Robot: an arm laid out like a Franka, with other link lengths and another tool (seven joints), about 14 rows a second.
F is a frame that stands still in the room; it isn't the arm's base.
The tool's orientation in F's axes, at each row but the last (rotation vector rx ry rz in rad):
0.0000, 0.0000, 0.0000
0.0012, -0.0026, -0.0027
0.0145, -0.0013, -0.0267
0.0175, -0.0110, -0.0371
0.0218, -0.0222, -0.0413
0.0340, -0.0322, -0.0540
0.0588, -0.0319, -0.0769
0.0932, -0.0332, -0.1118
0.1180, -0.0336, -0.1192
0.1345, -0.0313, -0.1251
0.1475, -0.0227, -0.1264
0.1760, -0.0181, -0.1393
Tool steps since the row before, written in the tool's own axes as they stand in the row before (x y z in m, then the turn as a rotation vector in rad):
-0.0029, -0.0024, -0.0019, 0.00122, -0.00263, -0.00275
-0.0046, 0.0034, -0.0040, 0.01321, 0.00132, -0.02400
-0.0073, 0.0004, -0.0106, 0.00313, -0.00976, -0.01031
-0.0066, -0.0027, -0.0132, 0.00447, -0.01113, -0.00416
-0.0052, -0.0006, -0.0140, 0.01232, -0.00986, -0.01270
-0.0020, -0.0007, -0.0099, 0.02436, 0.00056, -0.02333
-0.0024, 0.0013, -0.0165, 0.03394, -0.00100, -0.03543
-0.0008, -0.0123, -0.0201, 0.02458, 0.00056, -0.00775
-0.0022, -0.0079, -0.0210, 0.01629, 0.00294, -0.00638
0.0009, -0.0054, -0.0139, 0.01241, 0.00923, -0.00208
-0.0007, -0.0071, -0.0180, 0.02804, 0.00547, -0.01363
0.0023, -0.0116, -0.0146, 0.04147, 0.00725, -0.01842
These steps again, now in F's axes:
-0.0029, -0.0024, -0.0019, 0.00122, -0.00263, -0.00275
-0.0046, 0.0034, -0.0040, 0.01328, 0.00131, -0.02396
-0.0073, 0.0007, -0.0106, 0.00288, -0.00969, -0.01045
-0.0065, -0.0022, -0.0133, 0.00410, -0.01121, -0.00431
-0.0049, -0.0001, -0.0141, 0.01219, -0.01009, -0.01265
-0.0017, -0.0003, -0.0100, 0.02511, 0.00000, -0.02252
-0.0017, 0.0024, -0.0165, 0.03495, -0.00160, -0.03441
-0.0014, -0.0103, -0.0212, 0.02477, -0.00152, -0.00697
-0.0023, -0.0051, -0.0218, 0.01677, 0.00167, -0.00555
0.0008, -0.0036, -0.0145, 0.01352, 0.00778, -0.00053
-0.0010, -0.0043, -0.0189, 0.02892, 0.00378, -0.01230
0.0011, -0.0091, -0.0164, 0.04261, 0.00447, -0.01662

